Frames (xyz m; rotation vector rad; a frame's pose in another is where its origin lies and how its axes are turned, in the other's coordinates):
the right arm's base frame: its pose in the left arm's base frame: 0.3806 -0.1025 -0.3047 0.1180 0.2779 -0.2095
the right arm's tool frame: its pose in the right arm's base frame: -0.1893 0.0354 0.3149 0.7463 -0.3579 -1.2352
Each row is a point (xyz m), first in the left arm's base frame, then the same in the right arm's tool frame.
Working: the left arm's base frame: its pose in the right arm's tool frame: -0.0728 -0.2898 0.0701 -0.6373 0.1373 1.5474

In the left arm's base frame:
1: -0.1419 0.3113 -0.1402
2: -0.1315 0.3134 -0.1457
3: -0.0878 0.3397 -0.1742
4: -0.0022 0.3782 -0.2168
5: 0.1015 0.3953 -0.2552
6: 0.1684 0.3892 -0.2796
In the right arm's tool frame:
1: -0.3331 -0.5109 -0.0716
2: -0.3328 -0.5045 -0.0817
3: -0.3469 -0.4817 -0.1336
4: -0.3660 -0.4297 -0.2205
5: -0.3652 -0.3577 -0.3062
6: -0.3484 -0.3094 -0.3561

